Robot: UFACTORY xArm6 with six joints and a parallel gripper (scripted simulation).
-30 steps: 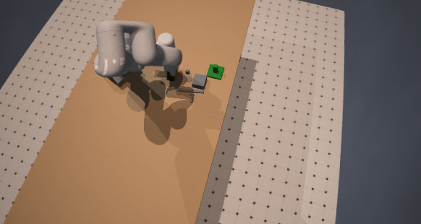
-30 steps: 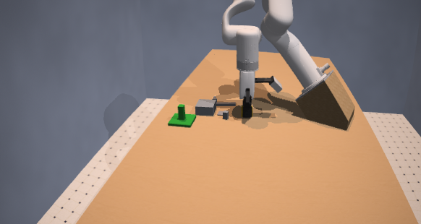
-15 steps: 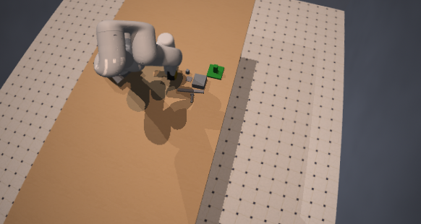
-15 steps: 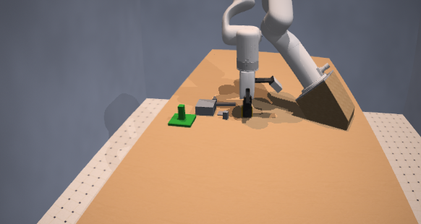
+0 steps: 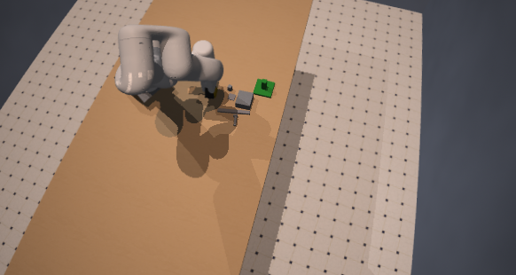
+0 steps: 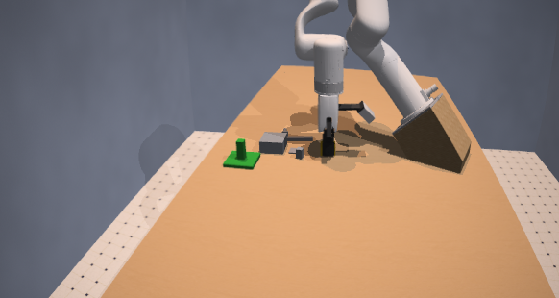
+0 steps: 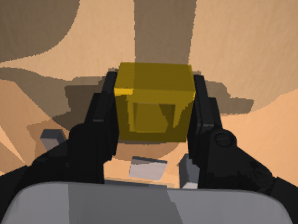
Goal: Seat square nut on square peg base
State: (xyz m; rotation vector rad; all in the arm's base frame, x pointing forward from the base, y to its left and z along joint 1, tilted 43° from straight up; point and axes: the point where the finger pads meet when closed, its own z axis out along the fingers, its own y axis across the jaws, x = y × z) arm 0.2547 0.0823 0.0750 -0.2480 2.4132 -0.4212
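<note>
Right now my hand is 7 cm short of the small grey cube, 4 cm to the right of it and 1 cm above it. Round my hand: grey block (15 cm ahead, 1 cm to the right, 1 cm below); thin grey bar (12 cm ahead, 7 cm to the right, 2 cm below).
</note>
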